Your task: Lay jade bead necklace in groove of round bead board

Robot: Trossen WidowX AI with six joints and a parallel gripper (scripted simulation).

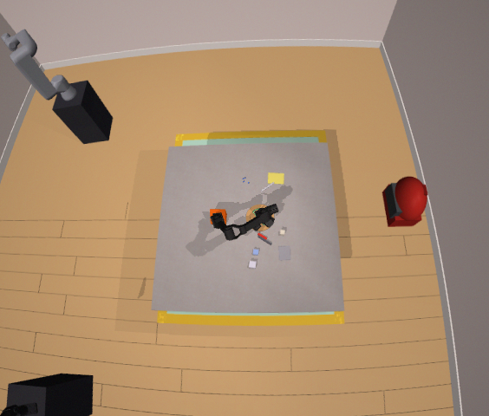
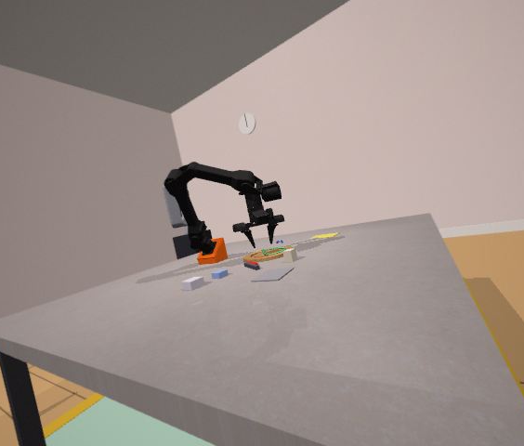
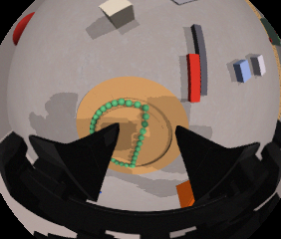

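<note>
The round wooden bead board is 10 mm behind my gripper tip, 50 mm to the left of it and 40 mm below it. The rest, counted from my gripper tip: beige cube: 130 mm ahead, 80 mm to the right, 30 mm below; then red-handled tool: 100 mm to the right, 40 mm below; then blue block: 60 mm behind, 200 mm to the right, 40 mm below.
</note>
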